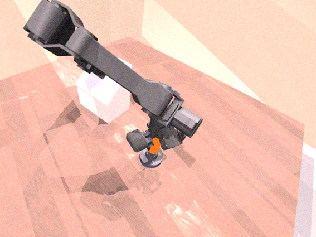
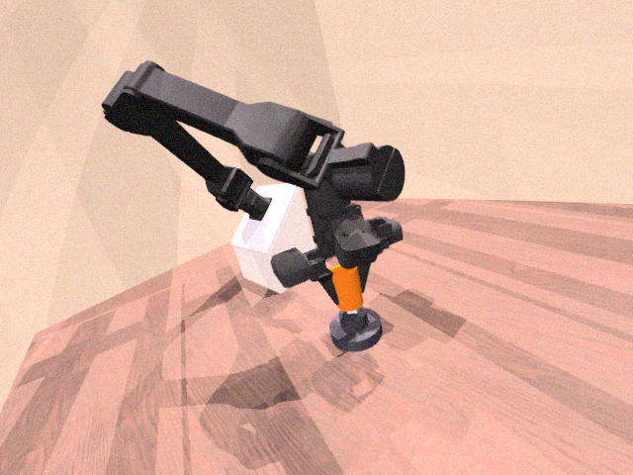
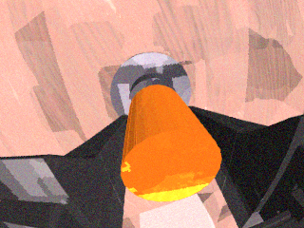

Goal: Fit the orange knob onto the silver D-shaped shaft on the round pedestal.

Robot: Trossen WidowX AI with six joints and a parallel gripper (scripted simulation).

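Now: the orange knob 3 cm above my gripper tip. Also, from my gripper tip: round pedestal: 4 cm below.
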